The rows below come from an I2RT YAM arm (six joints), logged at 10 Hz.
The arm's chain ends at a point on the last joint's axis. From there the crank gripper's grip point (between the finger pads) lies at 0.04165 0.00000 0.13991 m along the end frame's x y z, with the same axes.
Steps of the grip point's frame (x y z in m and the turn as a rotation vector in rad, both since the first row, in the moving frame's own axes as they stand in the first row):
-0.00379, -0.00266, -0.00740, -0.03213, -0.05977, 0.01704
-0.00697, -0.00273, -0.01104, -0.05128, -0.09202, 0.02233
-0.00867, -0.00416, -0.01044, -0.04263, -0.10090, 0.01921
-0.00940, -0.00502, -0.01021, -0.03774, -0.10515, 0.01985
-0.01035, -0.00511, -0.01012, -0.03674, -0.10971, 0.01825
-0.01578, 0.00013, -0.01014, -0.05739, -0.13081, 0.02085
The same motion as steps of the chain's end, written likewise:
0.00468, -0.00783, -0.00955, -0.03213, -0.05977, 0.01704
0.00615, -0.01077, -0.01407, -0.05128, -0.09202, 0.02233
0.00569, -0.01086, -0.01378, -0.04263, -0.10090, 0.01921
0.00557, -0.01105, -0.01369, -0.03774, -0.10515, 0.01985
0.00527, -0.01094, -0.01373, -0.03674, -0.10971, 0.01825
0.00291, -0.00870, -0.01412, -0.05739, -0.13081, 0.02085

